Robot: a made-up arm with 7 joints.
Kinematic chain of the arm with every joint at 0, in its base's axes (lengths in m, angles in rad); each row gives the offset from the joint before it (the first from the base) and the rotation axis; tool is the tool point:
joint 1: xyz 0 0 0.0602 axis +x
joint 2: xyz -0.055 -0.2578 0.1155 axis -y
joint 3: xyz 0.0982 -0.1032 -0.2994 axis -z
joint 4: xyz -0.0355 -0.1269 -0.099 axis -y
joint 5: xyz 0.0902 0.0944 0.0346 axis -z
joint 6: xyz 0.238 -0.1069 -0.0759 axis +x
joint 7: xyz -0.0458 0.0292 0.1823 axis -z
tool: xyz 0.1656 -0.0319 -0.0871
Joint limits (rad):
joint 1: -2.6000..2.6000
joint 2: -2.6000..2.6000
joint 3: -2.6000..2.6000
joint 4: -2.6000..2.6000
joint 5: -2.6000..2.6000
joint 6: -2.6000..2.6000
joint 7: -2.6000..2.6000
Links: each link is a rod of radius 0.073 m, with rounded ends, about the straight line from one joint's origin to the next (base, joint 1, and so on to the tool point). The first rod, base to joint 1, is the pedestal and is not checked.
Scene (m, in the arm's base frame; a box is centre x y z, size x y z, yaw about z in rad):
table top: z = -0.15
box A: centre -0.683 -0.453 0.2 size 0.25 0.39 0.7 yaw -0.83
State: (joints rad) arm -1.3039 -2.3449 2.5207 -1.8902 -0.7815 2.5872 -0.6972
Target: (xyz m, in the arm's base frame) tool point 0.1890 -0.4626 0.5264
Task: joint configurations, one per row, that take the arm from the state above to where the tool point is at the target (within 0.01 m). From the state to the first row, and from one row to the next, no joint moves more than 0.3 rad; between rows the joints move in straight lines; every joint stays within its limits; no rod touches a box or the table.
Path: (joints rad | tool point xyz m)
1: -1.4263 -2.2572 2.5223 -2.0085 -1.0568 2.4989 -0.7649 | -0.9403 0.2741 0.4074
2: -1.5487 -2.1694 2.5239 -2.1268 -1.3320 2.4105 -0.8327 | -0.9307 0.1510 0.4421
3: -1.6711 -2.0817 2.5255 -2.2451 -1.6073 2.3222 -0.9004 | -0.8731 0.0691 0.5104
4: -1.7934 -1.9939 2.5271 -2.3634 -1.8825 2.2338 -0.9681 | -0.7830 0.0499 0.5898
5: -1.9158 -1.9062 2.5287 -2.4817 -2.1578 2.1455 -1.0359 | -0.6819 0.0980 0.6520
6: -2.0382 -1.8185 2.5302 -2.6000 -2.4330 2.0572 -1.1036 | -0.5924 0.1986 0.6713
7: -2.0274 -1.5583 2.5032 -2.6000 -2.1837 2.1657 -0.9232 | -0.5319 -0.0276 0.7293
8: -2.0166 -1.2982 2.4761 -2.6000 -1.9344 2.2743 -0.7429 | -0.3967 -0.2301 0.7428
9: -2.0058 -1.0381 2.4491 -2.6000 -1.6850 2.3829 -0.5625 | -0.2098 -0.3785 0.7086
10: -1.9950 -0.7780 2.4220 -2.6000 -1.4357 2.4914 -0.3821 | -0.0038 -0.4563 0.6321
11: -1.9842 -0.5178 2.3949 -2.6000 -1.1864 2.6000 -0.2018 | 0.1890 -0.4626 0.5264

